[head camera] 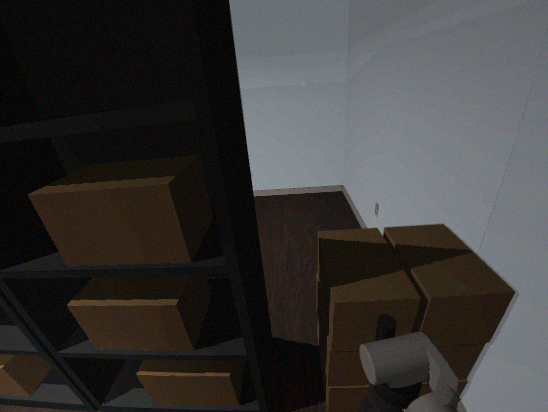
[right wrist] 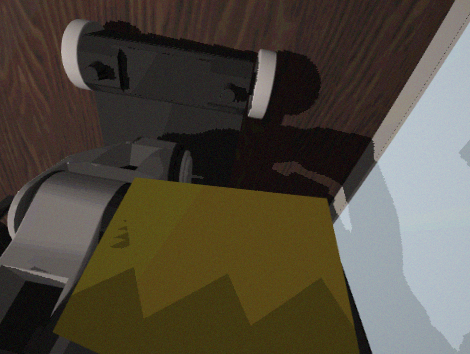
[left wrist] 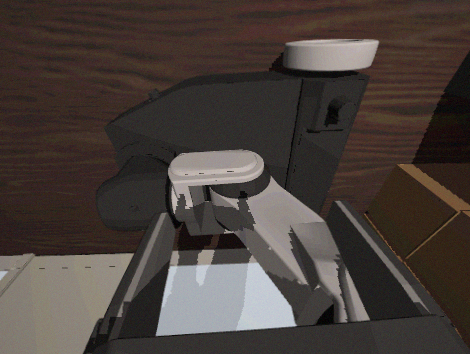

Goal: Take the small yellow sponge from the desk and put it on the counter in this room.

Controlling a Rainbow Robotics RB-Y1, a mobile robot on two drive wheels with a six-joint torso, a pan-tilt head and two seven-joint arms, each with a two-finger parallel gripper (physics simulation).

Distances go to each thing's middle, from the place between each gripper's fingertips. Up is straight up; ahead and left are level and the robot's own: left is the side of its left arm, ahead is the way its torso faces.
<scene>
The small yellow sponge (right wrist: pixel 178 260) is 20 mm behind my right hand and 30 mm above it.
Now: the small yellow sponge 430 mm to the right of my left hand, 340 mm ahead of it and 270 mm above it.
</scene>
